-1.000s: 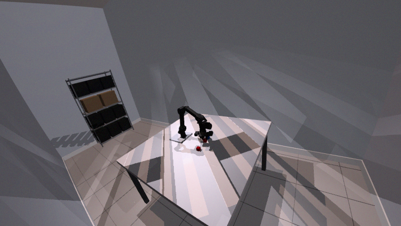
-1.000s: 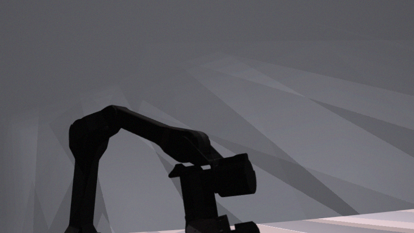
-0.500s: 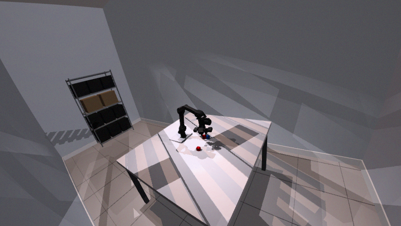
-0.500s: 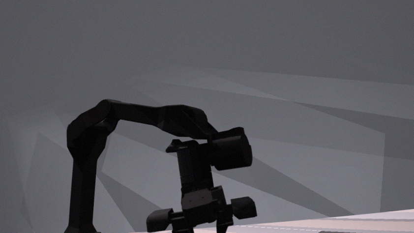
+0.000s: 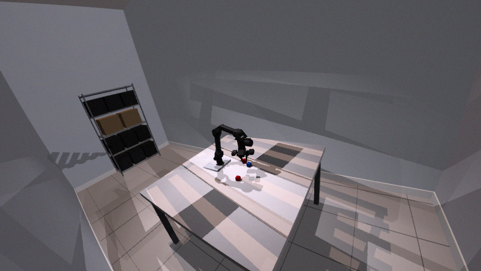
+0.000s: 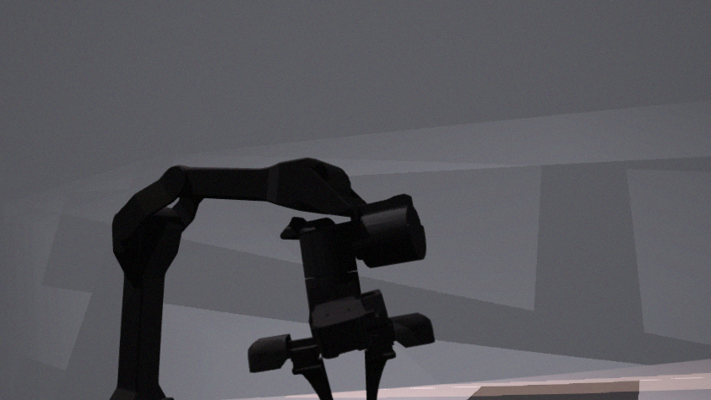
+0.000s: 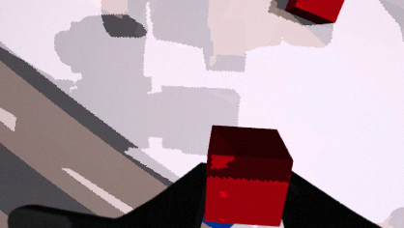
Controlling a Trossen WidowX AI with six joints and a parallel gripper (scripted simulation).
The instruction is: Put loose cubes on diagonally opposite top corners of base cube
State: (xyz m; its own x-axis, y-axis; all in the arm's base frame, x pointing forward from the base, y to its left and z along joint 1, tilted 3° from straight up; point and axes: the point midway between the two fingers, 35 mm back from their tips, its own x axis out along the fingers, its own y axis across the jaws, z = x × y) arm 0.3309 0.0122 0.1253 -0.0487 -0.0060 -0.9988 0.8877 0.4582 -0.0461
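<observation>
Right now the blue cube is 40 mm behind my gripper tip, 90 mm to the left of it and 100 mm below it.
</observation>
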